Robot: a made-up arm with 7 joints.
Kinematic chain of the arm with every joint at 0, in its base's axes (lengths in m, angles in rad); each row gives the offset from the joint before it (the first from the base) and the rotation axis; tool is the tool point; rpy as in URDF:
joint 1: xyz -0.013 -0.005 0.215 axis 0 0.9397 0.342
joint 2: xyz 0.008 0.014 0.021 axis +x
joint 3: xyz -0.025 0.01 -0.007 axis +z
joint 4: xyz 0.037 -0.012 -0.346 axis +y
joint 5: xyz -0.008 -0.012 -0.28 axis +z
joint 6: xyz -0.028 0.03 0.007 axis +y
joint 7: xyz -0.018 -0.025 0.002 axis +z
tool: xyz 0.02 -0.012 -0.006 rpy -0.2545 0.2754 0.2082
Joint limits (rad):
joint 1: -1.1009..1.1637
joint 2: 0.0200..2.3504
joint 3: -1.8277..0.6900
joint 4: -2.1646..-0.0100
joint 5: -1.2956..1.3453
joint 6: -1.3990..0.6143
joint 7: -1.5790..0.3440
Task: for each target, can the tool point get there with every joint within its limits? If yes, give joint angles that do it. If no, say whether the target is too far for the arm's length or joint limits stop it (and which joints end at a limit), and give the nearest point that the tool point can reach.
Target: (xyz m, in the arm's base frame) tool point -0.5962 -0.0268 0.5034
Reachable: no: joint limits stop it (at a limit: joint 1, joint 3, joint 7) | nearest point -0.4754 0.0704 0.2370 | short by 0.308 m
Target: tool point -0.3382 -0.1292 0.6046
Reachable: no: joint limits stop it (at a limit: joint 1, joint 2, joint 3, joint 5, joint 7) | nearest point -0.2021 0.0190 0.5770 | short by 0.203 m
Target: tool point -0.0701 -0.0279 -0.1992
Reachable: yes | joints 0.7458 0.3779 -0.6141 -1.7719 0.1817 -1.2446 0.1860
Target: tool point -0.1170 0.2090 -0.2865
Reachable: yes | joints 0.1127 0.8861 -1.4726 -1.1570 0.4788 -1.1149 -0.8152
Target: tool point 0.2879 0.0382 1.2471
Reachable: no: too far | nearest point 0.1269 0.1908 0.7589 | short by 0.536 m
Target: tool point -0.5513 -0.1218 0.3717
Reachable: no: joint limits stop it (at a limit: joint 1, joint 3, joint 7) | nearest point -0.4708 -0.0569 0.1927 | short by 0.207 m
